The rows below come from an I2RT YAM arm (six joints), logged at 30 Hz.
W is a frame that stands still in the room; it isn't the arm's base.
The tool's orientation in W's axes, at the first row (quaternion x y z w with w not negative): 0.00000 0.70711 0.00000 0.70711
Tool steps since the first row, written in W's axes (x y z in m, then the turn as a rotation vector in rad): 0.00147 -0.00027 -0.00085 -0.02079 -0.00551 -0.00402; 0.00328 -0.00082 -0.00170 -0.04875 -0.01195 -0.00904; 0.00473 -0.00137 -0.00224 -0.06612 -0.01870 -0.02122; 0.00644 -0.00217 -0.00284 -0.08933 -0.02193 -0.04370; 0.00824 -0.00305 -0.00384 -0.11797 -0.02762 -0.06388; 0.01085 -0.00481 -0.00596 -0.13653 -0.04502 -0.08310; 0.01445 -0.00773 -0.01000 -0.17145 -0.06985 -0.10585; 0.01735 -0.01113 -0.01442 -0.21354 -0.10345 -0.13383; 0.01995 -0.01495 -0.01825 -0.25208 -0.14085 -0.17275; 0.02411 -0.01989 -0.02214 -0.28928 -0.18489 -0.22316; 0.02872 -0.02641 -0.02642 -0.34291 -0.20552 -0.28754; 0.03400 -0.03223 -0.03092 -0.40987 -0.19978 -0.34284
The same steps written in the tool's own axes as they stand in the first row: 0.00085 -0.00027 0.00147 0.00402 -0.00551 -0.02079; 0.00170 -0.00082 0.00328 0.00904 -0.01195 -0.04875; 0.00224 -0.00137 0.00473 0.02122 -0.01870 -0.06612; 0.00284 -0.00217 0.00644 0.04370 -0.02193 -0.08933; 0.00384 -0.00305 0.00824 0.06388 -0.02762 -0.11797; 0.00596 -0.00481 0.01085 0.08310 -0.04502 -0.13653; 0.01000 -0.00773 0.01445 0.10585 -0.06985 -0.17145; 0.01442 -0.01113 0.01735 0.13383 -0.10345 -0.21354; 0.01825 -0.01495 0.01995 0.17275 -0.14085 -0.25208; 0.02214 -0.01989 0.02411 0.22316 -0.18489 -0.28928; 0.02642 -0.02641 0.02872 0.28754 -0.20552 -0.34291; 0.03092 -0.03223 0.03400 0.34284 -0.19978 -0.40987
